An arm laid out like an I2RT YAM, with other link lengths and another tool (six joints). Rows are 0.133 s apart.
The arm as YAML. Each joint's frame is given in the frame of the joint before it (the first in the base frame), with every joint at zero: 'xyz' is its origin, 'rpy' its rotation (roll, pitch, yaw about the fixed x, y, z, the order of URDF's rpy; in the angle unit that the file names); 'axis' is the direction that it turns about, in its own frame. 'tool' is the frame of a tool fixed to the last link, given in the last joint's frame.
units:
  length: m
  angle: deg
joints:
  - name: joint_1
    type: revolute
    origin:
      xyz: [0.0, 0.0, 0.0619]
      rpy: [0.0, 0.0, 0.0]
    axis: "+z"
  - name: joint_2
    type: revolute
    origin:
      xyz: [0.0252, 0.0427, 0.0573]
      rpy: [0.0, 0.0, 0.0]
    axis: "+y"
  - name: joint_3
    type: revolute
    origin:
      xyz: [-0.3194, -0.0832, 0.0]
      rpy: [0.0, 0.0, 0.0]
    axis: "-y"
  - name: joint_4
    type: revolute
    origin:
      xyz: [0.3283, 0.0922, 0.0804]
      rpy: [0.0, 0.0, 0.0]
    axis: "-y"
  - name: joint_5
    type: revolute
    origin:
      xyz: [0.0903, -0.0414, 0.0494]
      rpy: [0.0, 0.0, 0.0]
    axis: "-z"
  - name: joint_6
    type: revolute
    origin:
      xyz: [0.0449, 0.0, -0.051]
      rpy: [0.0, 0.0, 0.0]
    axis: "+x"
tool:
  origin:
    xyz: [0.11, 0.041, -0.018]
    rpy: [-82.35, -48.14, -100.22]
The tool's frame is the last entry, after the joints.
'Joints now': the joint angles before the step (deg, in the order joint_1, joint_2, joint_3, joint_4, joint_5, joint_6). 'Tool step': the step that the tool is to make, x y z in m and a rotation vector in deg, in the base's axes. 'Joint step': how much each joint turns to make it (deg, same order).
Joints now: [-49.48 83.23 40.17 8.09 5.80 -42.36]
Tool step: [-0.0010 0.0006 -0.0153 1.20 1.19 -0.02]
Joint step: [-0.01 1.94 -0.28 0.54 0.08 -0.10]
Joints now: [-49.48 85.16 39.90 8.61 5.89 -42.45]
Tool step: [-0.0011 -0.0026 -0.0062 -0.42 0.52 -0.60]
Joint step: [0.00 0.98 -0.34 1.32 0.88 -0.18]
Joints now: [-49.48 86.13 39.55 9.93 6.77 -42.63]
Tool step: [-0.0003 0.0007 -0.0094 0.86 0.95 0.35]
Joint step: [0.00 1.31 0.08 0.01 -0.18 -0.35]
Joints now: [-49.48 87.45 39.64 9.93 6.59 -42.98]
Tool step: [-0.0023 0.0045 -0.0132 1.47 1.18 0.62]
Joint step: [0.00 1.23 -0.44 -0.18 -0.52 -0.34]
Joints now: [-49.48 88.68 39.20 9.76 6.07 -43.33]
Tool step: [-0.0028 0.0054 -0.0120 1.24 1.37 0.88]
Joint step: [0.08 0.97 -0.52 -0.27 -0.45 -0.70]
